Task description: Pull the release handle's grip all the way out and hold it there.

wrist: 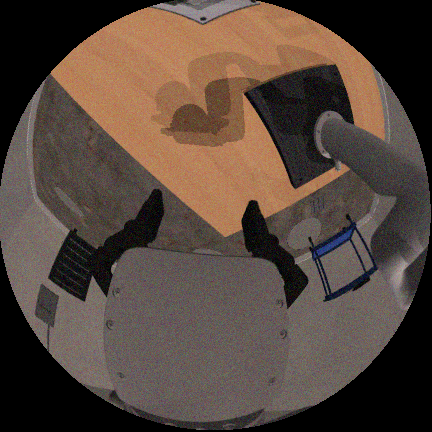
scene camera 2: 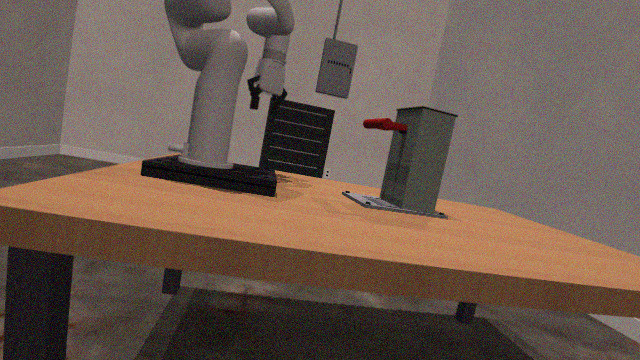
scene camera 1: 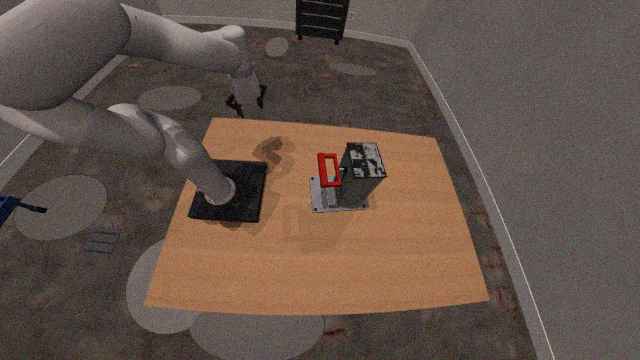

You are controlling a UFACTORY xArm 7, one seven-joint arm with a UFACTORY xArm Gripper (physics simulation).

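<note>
The release handle's grip, a red rectangular loop (scene camera 1: 322, 171) (scene camera 2: 378, 123), sticks out from the upper part of a tall grey-green housing (scene camera 1: 356, 189) (scene camera 2: 425, 160), on the side towards the arm's base. In scene camera 1 a short thin rod shows between the grip and the housing. The housing stands on a light grey plate (scene camera 1: 316, 198) (wrist: 220, 13) bolted to the table. The handle does not show in the wrist view. My gripper (scene camera 1: 250, 110) (scene camera 2: 269, 101) (wrist: 203, 204) is open and empty. It hangs high near the table's far edge, well apart from the grip, fingers pointing down.
The arm stands on a black base block (scene camera 1: 251, 192) (scene camera 2: 250, 183) (wrist: 295, 125) on the wooden table (scene camera 1: 300, 270) (scene camera 2: 300, 227). A black slatted rack (scene camera 2: 300, 111) stands on the floor behind. A grey box (scene camera 2: 337, 67) is on the wall. A blue-framed cart (wrist: 334, 241) stands beyond the table.
</note>
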